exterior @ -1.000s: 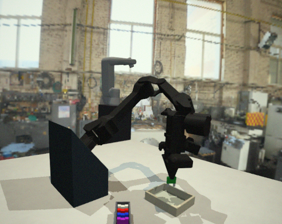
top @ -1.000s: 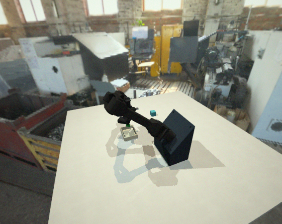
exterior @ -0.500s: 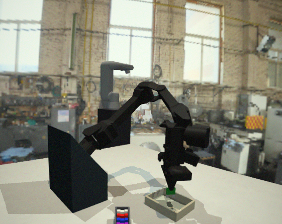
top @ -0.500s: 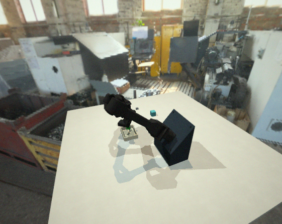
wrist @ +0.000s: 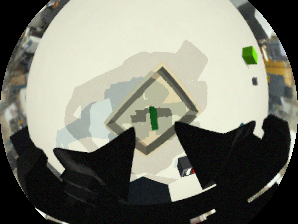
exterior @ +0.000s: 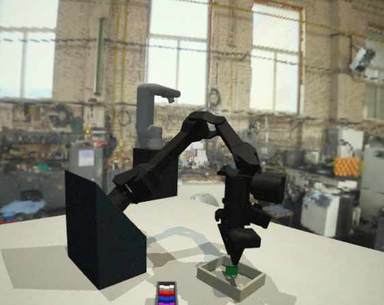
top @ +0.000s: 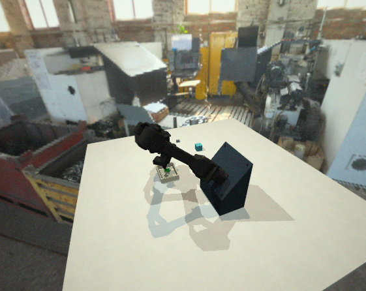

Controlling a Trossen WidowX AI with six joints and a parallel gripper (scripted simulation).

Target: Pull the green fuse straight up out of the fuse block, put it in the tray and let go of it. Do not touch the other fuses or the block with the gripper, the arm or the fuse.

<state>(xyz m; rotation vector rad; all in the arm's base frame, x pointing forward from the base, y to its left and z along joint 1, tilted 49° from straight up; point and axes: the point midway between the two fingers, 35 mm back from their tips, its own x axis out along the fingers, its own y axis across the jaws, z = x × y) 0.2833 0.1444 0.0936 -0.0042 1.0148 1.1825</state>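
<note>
Now: gripper tip 3 cm above the green fuse. From my gripper tip the other things lie so: tray: 5 cm below.
</note>
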